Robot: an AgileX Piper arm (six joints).
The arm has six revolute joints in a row. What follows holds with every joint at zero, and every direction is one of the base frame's.
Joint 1 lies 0.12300 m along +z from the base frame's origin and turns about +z.
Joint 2 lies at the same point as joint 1 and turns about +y.
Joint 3 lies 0.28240 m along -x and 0.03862 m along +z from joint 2 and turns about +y.
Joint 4 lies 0.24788 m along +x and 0.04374 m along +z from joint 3 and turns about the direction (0.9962, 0, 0.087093).
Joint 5 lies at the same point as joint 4 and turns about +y.
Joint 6 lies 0.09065 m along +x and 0.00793 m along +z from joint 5 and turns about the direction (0.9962, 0, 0.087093).
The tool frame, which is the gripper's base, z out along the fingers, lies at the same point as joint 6; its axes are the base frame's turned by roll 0.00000, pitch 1.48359 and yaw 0.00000 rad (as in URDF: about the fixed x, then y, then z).
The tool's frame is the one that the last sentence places.
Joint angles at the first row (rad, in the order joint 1, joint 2, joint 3, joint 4, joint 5, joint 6):
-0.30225 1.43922 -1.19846 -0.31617 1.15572 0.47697
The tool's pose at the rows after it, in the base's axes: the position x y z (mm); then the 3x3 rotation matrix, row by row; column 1 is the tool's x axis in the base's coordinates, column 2 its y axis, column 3 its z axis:
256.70 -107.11 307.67; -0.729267 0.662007 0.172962; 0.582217 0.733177 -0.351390; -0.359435 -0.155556 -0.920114
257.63 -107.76 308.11; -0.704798 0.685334 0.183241; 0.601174 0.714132 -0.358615; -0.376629 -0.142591 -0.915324
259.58 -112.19 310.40; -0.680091 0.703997 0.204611; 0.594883 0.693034 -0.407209; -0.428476 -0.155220 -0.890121
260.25 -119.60 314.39; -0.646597 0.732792 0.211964; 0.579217 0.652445 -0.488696; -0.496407 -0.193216 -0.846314
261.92 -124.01 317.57; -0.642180 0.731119 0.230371; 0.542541 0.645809 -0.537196; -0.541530 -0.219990 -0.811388
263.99 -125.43 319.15; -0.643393 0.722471 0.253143; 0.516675 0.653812 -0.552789; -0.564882 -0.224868 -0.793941
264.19 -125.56 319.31; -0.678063 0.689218 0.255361; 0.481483 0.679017 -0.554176; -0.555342 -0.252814 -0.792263
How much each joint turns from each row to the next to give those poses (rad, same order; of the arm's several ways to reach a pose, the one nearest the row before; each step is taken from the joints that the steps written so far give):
-0.00001 0.00001 0.00000 0.00000 -0.00441 0.01657
0.00002 -0.00003 0.00001 -0.00627 -0.01216 0.03537
-0.00003 0.00003 -0.00001 -0.05323 -0.03398 0.04356
0.00002 0.00000 -0.00001 -0.10003 -0.02726 0.07158
0.00001 -0.00002 0.00001 -0.06276 -0.03009 0.01928
-0.00001 0.00000 0.00004 -0.02098 -0.02726 -0.00177
-0.00001 -0.00001 -0.00003 -0.00192 -0.00261 -0.04924

